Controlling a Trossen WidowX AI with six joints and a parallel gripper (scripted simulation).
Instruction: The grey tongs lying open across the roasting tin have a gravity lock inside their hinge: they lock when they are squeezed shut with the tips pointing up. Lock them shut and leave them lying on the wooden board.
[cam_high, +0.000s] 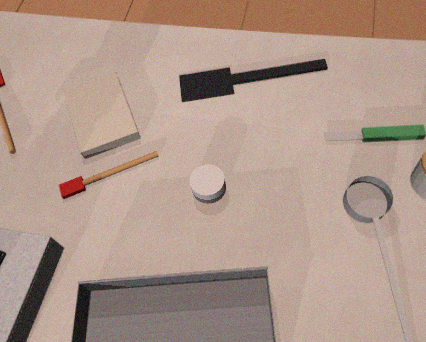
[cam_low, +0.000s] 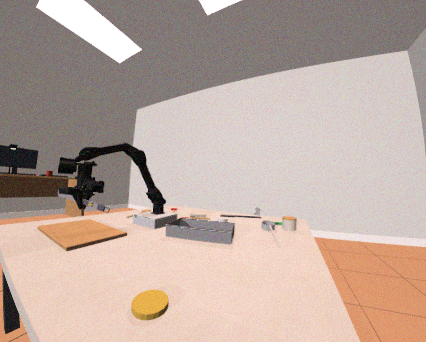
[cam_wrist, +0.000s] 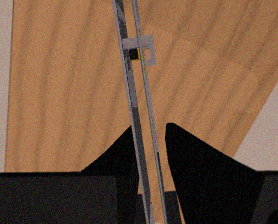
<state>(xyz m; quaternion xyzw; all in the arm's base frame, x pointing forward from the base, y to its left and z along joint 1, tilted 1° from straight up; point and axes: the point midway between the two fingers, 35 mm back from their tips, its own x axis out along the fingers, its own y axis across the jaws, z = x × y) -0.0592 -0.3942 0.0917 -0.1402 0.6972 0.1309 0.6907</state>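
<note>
My gripper tip is 4 cm short of the yellow slider, 3 cm below it and 2 cm to the right of it. From my gripper tip the other things lie so: yellow disc 59 cm ahead, 10 cm below, 6 cm to the right; grey roasting tin 40 cm ahead, 39 cm to the left, 8 cm below; wooden board 10 cm below.
</note>
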